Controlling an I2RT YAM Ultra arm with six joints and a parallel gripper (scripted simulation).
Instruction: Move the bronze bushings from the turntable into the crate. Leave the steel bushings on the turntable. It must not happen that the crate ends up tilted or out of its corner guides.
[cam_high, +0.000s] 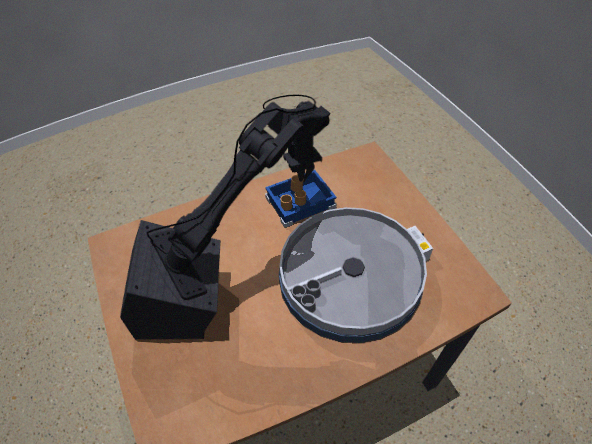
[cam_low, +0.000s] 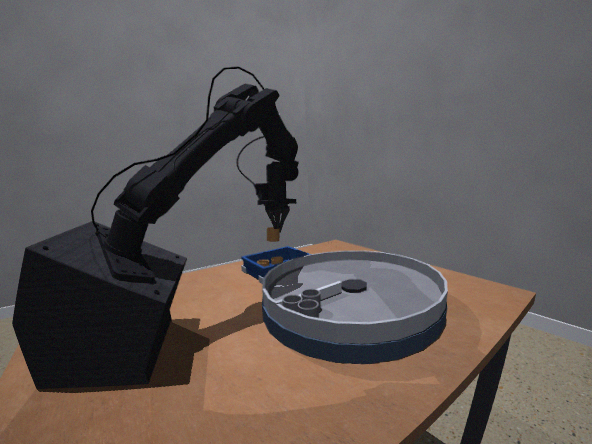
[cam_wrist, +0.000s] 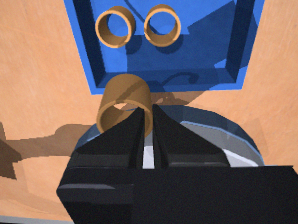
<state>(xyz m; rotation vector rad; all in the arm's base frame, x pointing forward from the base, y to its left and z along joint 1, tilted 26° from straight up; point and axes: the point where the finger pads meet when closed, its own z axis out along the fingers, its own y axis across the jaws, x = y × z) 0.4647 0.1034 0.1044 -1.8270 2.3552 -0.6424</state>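
My gripper is now 12 cm above the blue crate, 3 cm to the right of it and 2 cm short of it. From my hand the other things lie so: grey turntable 30 cm to the right, 9 cm below, 6 cm behind.
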